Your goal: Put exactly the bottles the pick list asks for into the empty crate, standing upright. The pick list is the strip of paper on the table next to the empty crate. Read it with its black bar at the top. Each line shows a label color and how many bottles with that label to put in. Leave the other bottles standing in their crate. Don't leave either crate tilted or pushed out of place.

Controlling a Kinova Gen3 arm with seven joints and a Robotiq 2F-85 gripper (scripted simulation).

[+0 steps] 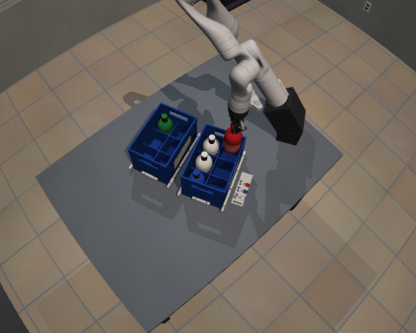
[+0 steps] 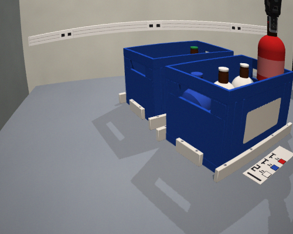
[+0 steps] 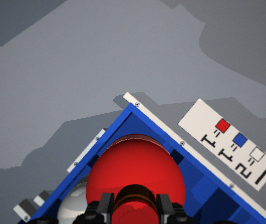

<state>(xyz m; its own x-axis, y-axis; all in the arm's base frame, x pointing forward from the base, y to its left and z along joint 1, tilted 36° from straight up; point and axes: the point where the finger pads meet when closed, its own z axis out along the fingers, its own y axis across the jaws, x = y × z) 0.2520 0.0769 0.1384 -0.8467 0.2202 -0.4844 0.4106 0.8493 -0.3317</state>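
Now: hand 70 mm above the red-label bottle. Round my hand: white bottle (40 mm ahead, 80 mm to the right, 200 mm below); then pick list (50 mm ahead, 130 mm to the left, 290 mm below); then blue-label bottle (200 mm ahead, 10 mm to the right, 200 mm below).
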